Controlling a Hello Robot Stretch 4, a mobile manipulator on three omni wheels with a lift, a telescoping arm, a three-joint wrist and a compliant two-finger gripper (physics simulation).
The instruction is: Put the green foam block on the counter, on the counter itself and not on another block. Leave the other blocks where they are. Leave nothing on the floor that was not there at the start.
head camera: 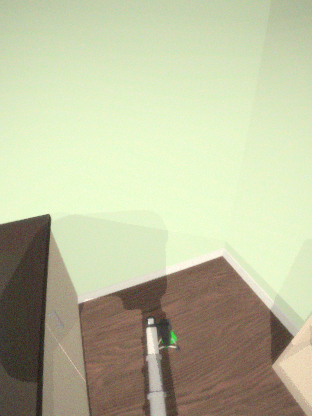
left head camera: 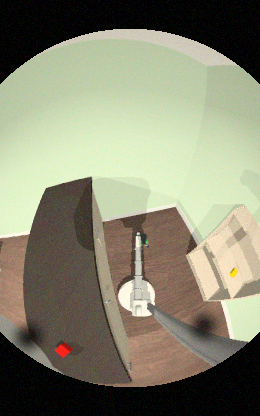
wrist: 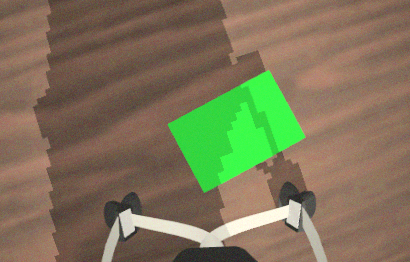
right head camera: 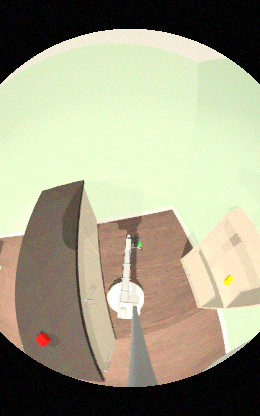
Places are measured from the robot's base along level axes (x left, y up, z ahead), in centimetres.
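Pixels of known places: gripper, between the fingertips: [head camera: 166,351] [left head camera: 142,246] [wrist: 209,204] [right head camera: 135,249].
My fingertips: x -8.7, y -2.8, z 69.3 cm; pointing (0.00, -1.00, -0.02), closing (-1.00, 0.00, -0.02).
Behind a point stands the place of what it marks.
The green foam block [head camera: 173,338] @(z 75.2, x -14.4, y 1.6 cm) [left head camera: 147,242] [right head camera: 140,244] @(z 75.1, x -15.8, y 1.2 cm) [wrist: 237,131] @(z 76.0, x -11.2, y 1.7 cm) lies on the wooden floor, turned at an angle in the wrist view, partly in shadow. My gripper [head camera: 169,346] @(z 69.3, x -8.7, y -2.8 cm) [wrist: 209,204] @(z 69.3, x -8.7, y -2.8 cm) is open, with its two fingertips apart and nothing between them. In the wrist view the block shows beyond the fingertips, its lower corner between them and its right part nearer the right fingertip's side. The counter [head camera: 17,300] @(z 54.9, x 46.3, y 88.2 cm) [left head camera: 60,265] @(z 16.3, x 50.6, y 88.2 cm) [right head camera: 47,265] @(z 14.0, x 49.1, y 88.2 cm) has a dark top and stands left of the arm. The gap between fingertips and floor is hard to judge.
A red block [left head camera: 63,349] [right head camera: 43,339] sits on the counter's near part. A yellow block [left head camera: 233,272] @(z 4.6, x -98.6, y 59.7 cm) [right head camera: 228,280] @(z 3.9, x -99.1, y 59.7 cm) is in the beige shelf unit [head camera: 300,370] @(z 44.4, x -85.5, y 7.2 cm) [left head camera: 202,275] @(z 14.4, x -92.1, y 7.2 cm) [right head camera: 196,282] @(z 12.3, x -91.0, y 7.3 cm) at the right. Green walls meet in a corner beyond the extended arm [head camera: 155,372] @(z 45.1, x -0.2, y 38.2 cm) [left head camera: 138,265] @(z 32.3, x -0.5, y 38.4 cm) [right head camera: 126,265] @(z 34.8, x -0.2, y 38.5 cm).
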